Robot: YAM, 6 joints.
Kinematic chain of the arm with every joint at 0, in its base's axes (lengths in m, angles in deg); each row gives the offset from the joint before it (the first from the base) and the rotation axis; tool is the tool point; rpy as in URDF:
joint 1: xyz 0 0 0.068 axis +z
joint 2: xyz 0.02 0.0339 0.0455 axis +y
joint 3: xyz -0.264 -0.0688 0 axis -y
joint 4: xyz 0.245 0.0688 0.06 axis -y
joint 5: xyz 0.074 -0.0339 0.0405 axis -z
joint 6: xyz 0.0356 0 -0.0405 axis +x
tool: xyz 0 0 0 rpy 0 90 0
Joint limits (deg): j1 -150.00..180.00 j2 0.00..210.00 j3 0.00..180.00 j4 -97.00..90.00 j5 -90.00..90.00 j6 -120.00..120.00
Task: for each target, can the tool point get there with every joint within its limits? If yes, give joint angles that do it. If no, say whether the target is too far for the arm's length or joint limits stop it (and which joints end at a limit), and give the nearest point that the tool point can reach.
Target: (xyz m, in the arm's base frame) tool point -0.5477 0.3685 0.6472
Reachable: no: too far | nearest point -0.4154 0.2795 0.5143 | short by 0.208 m
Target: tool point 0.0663 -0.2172 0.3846
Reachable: yes | joints -80.74 62.09 64.54 -23.12 -58.97 17.88
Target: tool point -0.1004 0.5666 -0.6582
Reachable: no: too far | nearest point -0.0721 0.4069 -0.3407 | short by 0.356 m
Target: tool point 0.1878 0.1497 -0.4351
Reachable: no: joint limits stop it (at a limit: joint 2) | nearest point 0.1887 0.1504 -0.3803 | short by 0.055 m
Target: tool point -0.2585 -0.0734 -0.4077
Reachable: no: joint limits stop it (at a limit: joint 1, joint 2) | nearest point -0.2375 -0.1075 -0.3692 | short by 0.056 m
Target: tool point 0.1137 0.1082 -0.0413
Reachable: yes | joints 31.31 138.69 28.42 -4.55 -69.47 41.39
